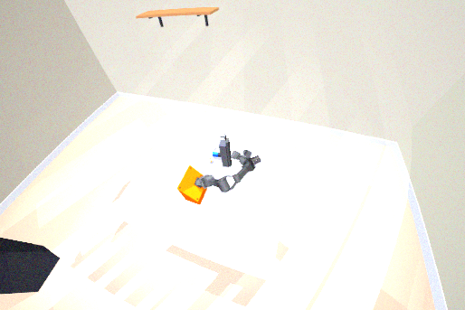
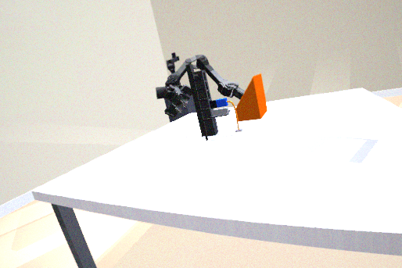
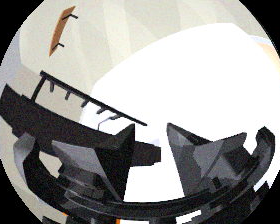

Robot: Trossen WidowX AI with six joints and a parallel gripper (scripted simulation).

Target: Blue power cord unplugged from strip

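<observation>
Now: the blue plug 4 cm behind my gripper tip, 17 cm to the left of it and 1 cm above it. From my gripper tip the other things lie so: power strip: 3 cm behind, 10 cm to the left, 1 cm above.
</observation>
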